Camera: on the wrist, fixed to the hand. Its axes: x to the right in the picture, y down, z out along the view.
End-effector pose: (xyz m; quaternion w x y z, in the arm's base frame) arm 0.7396 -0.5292 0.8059 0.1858 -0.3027 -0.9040 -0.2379
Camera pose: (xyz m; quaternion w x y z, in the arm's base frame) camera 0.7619 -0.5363 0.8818 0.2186 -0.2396 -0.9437 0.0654
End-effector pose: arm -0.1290 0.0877 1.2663 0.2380 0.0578 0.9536 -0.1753
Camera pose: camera -0.1675 0.1446 1.3062 0.2597 0.1134 0.8403 -0.4621
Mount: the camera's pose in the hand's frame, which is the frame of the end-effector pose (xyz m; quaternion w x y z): 0.0165 0.0333 -0.0702 0.9507 0.3053 -0.0545 -0.0049
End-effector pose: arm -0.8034 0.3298 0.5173 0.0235 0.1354 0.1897 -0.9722
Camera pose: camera -0.7982 0.3254 0.4382 0.0134 -0.0820 0.1171 0.9896
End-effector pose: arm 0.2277 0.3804 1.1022 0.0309 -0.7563 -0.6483 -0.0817
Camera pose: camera 0.2571 0.3805 1.1760 0.2245 -0.7109 -0.6467 0.1613
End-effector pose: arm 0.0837 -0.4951 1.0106 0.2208 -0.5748 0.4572 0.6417
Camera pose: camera 0.0904 -0.5742 1.0117 0.4135 -0.4463 0.6157 0.5007
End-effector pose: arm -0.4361 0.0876 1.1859 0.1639 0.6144 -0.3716 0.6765
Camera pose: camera -0.5116 0.1108 1.1938 0.0487 -0.6728 0.1527 -0.7223
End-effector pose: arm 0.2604 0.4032 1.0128 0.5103 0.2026 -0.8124 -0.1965
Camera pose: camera 0.3134 0.4146 1.0709 0.3780 0.3417 -0.8591 0.0477
